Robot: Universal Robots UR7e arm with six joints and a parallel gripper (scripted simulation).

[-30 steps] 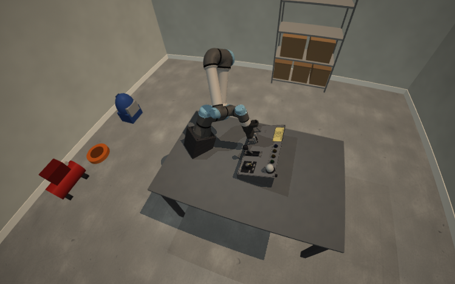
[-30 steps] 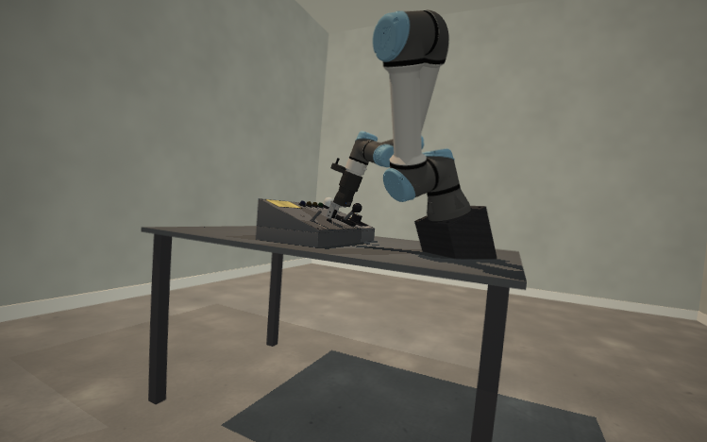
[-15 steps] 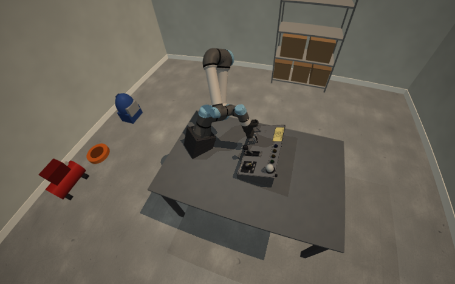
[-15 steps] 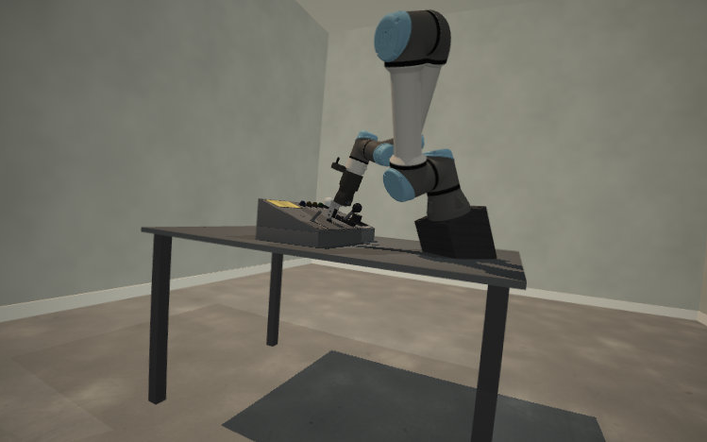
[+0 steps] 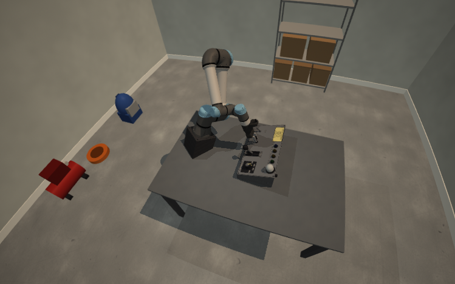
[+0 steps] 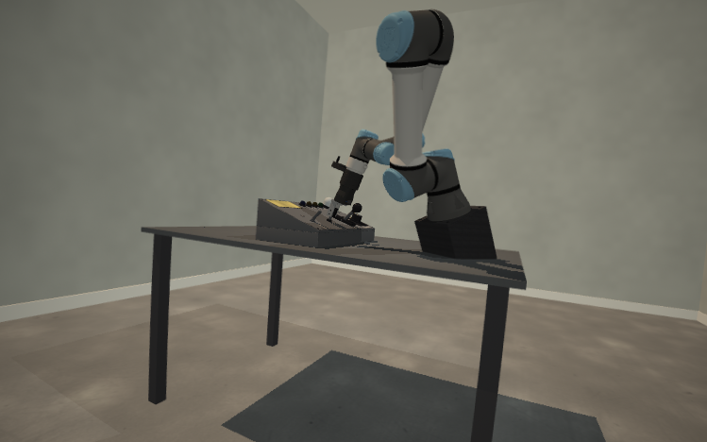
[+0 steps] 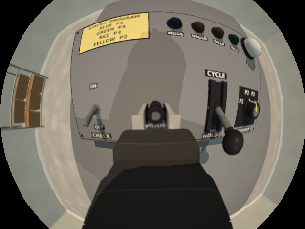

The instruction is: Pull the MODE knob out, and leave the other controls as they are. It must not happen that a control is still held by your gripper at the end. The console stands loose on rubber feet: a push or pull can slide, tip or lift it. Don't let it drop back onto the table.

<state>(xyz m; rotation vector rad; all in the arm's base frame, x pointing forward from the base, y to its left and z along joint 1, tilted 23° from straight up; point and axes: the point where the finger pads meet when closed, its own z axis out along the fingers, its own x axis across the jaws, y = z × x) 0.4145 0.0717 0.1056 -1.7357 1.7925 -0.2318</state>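
My hand is 6 cm to the left of the grey sloped console, 4 cm short of it and 4 cm above it. The rest, counted from my hand: mode knob (1 cm below); then black ball lever (12 cm to the right, 1 cm behind); then rotary switch (23 cm to the right, 3 cm ahead, 2 cm below).
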